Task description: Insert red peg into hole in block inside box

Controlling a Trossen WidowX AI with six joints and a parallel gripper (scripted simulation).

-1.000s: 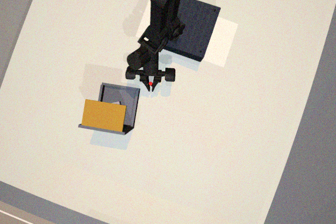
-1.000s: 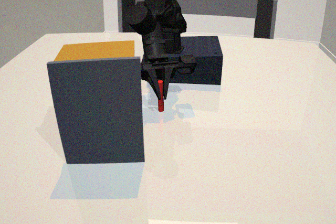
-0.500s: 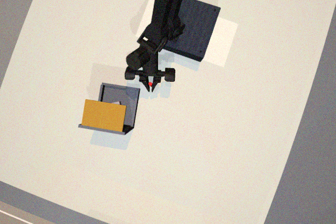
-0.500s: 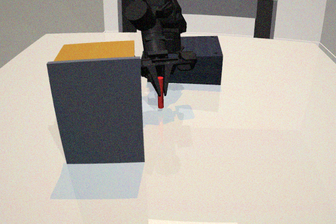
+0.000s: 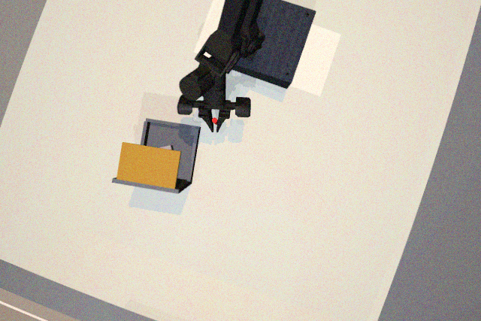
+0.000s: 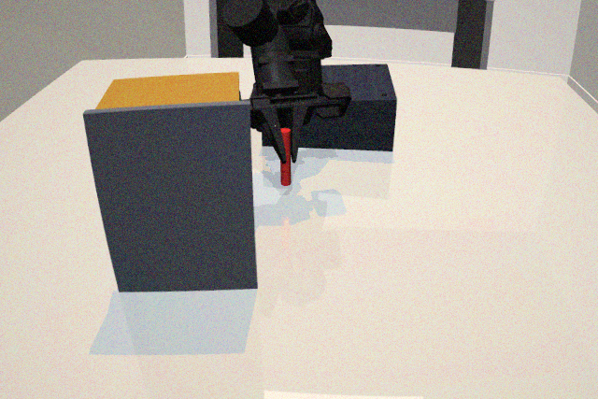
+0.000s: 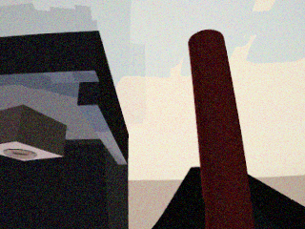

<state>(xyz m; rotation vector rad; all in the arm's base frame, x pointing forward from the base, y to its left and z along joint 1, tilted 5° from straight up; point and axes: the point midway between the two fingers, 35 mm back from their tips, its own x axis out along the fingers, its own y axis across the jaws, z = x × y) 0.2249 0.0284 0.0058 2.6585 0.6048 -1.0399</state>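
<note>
The dark back wall is 190 mm ahead of my gripper tip, 70 mm to the right of it and 40 mm above it. Also, from my gripper tip: red peg (30 mm behind, 10 mm to the right, 10 mm below); orange roof (150 mm ahead, 140 mm above, 80 mm to the right).
</note>
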